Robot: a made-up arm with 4 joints.
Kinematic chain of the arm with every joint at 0, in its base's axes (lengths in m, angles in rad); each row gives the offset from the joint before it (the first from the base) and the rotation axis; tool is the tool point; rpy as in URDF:
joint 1: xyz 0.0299 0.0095 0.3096 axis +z
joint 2: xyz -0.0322 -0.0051 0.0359 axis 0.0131 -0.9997 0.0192
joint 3: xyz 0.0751 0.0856 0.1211 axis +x
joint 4: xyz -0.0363 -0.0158 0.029 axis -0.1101 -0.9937 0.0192
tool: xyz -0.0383 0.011 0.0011 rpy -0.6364 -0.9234 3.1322
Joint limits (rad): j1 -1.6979..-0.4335 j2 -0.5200..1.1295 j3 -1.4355..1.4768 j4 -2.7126..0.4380
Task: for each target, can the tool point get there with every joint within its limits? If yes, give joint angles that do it. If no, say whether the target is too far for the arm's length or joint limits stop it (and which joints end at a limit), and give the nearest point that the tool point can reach.
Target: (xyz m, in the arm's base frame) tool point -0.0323 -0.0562 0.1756
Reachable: no: joint limits stop it (at a limit: joint 1, joint 2, joint 3) | nearest point 0.0514 -0.0829 0.4059 | short by 0.247 m
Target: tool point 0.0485 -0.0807 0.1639
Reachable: no: joint limits stop it (at a limit: joint 1, joint 2, joint 3, joint 4) | nearest point 0.0533 -0.0838 0.4052 | short by 0.241 m
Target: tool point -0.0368 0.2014 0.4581
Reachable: yes | joints -0.6117 0.9867 -0.8021 -1.0729
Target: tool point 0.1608 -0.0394 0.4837
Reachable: yes | joints -1.3584 -0.2415 -0.9855 -2.4646
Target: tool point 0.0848 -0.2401 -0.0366
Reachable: no: too far | nearest point 0.0533 -0.0838 0.4052 | short by 0.470 m
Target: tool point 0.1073 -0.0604 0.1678
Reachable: no: joint limits stop it (at a limit: joint 2, joint 3, joint 4) | nearest point 0.1013 -0.0550 0.4052 | short by 0.238 m
